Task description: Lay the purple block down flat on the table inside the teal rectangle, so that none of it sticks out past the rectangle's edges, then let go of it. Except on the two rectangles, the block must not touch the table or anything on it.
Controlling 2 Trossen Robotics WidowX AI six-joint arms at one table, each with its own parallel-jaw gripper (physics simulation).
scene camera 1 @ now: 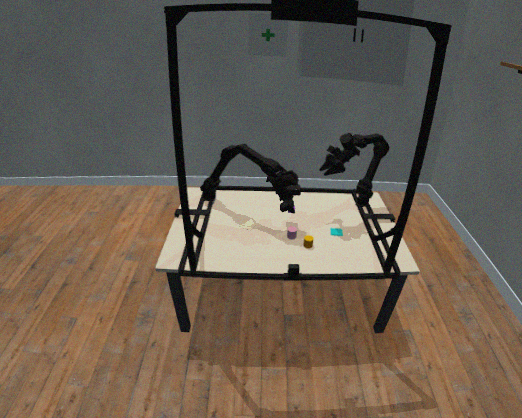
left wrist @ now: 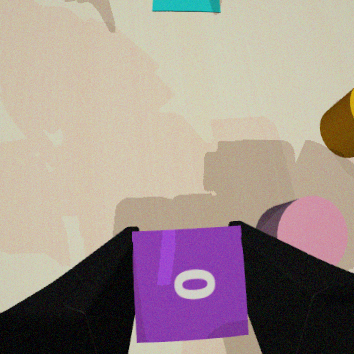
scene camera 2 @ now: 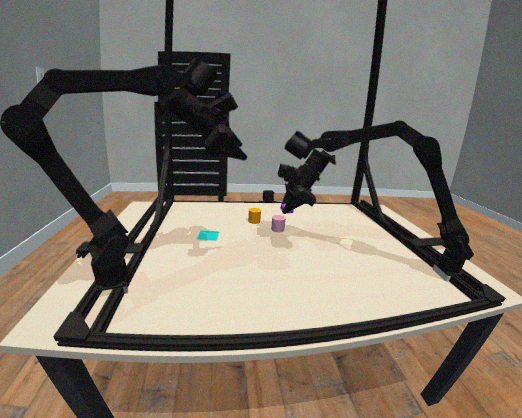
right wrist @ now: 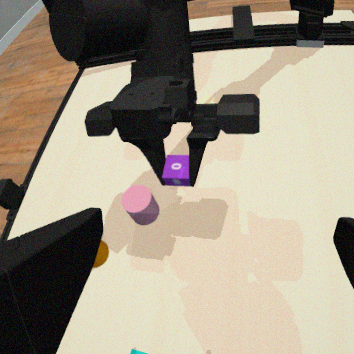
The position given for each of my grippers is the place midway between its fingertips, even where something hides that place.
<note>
My left gripper (scene camera 2: 282, 211) holds a purple block (left wrist: 189, 283), clear of everything else. My right gripper (scene camera 2: 243, 151) is open and holds nothing. A pink cylinder (left wrist: 310, 223) rests on the table.
The purple block also shows in the right wrist view (right wrist: 175, 172). The pink cylinder shows as well in the right wrist view (right wrist: 137, 200). My left gripper also shows in the left wrist view (left wrist: 183, 235) and in the right wrist view (right wrist: 178, 184).
</note>
